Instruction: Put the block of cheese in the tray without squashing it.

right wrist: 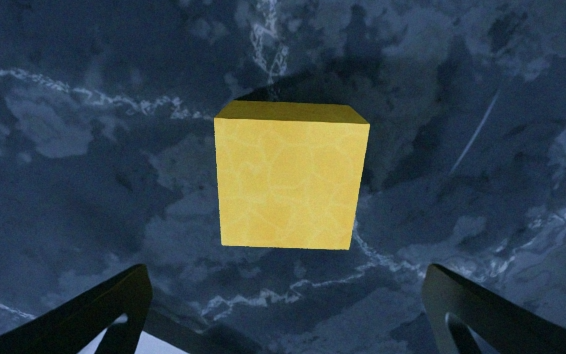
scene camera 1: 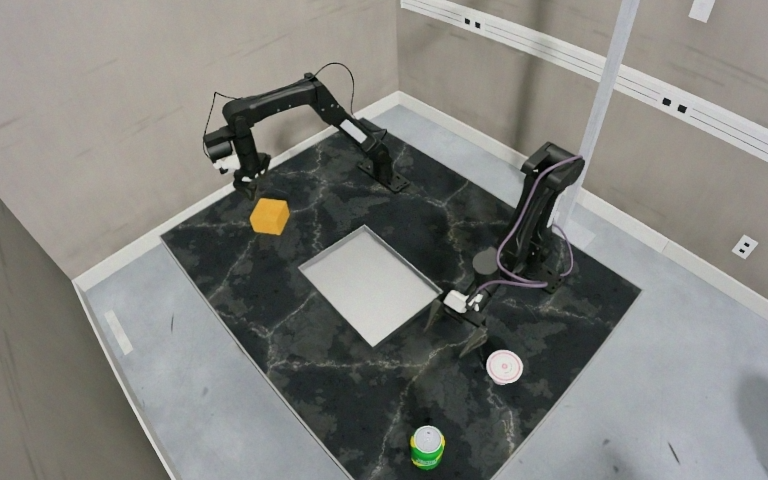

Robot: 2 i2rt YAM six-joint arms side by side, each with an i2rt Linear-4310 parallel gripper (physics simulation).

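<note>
An orange-yellow block of cheese [scene camera 1: 269,216] [right wrist: 290,182] sits on the dark marbled table top, at the left in scene camera 1 and near the middle of the right wrist view. The shallow grey tray [scene camera 1: 368,288] lies in the middle of the table, and the cheese stands apart from it. My right gripper [scene camera 1: 256,180] [right wrist: 286,278] is open above the table beside the cheese. In the right wrist view its fingers are spread wider than the block, which shows beyond the fingertips. My left gripper [scene camera 1: 445,341] is open and empty near the tray's right corner.
A round white tub with a pink-ringed lid [scene camera 1: 504,366] stands on the table top [scene camera 1: 339,396] close to the left gripper. A green and yellow can [scene camera 1: 427,448] stands at the front of the table. Walls rise behind both arms.
</note>
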